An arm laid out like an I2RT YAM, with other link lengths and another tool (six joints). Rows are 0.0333 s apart.
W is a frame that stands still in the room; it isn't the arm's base.
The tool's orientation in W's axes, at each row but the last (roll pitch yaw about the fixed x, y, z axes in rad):
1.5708 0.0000 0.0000
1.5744 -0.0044 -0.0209
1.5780 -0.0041 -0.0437
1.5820 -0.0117 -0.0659
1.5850 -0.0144 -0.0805
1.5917 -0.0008 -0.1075
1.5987 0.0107 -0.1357
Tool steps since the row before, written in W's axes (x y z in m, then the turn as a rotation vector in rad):
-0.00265 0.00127 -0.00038 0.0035 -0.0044 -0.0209
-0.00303 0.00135 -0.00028 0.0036 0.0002 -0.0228
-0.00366 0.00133 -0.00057 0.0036 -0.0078 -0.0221
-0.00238 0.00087 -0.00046 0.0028 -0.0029 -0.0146
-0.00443 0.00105 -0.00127 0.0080 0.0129 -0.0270
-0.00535 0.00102 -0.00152 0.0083 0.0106 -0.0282
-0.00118 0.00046 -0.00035 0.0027 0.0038 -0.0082
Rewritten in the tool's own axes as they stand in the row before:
-0.00265 -0.00038 -0.00127 0.0035 -0.0209 0.0044
-0.00306 -0.00027 -0.00129 0.0035 -0.0228 -0.0002
-0.00372 -0.00056 -0.00116 0.0038 -0.0221 0.0078
-0.00244 -0.00044 -0.00071 0.0028 -0.0146 0.0029
-0.00452 -0.00121 -0.00067 0.0065 -0.0273 -0.0131
-0.00543 -0.00152 -0.00041 0.0071 -0.0284 -0.0108
-0.00123 -0.00037 -0.00029 0.0022 -0.0083 -0.0039

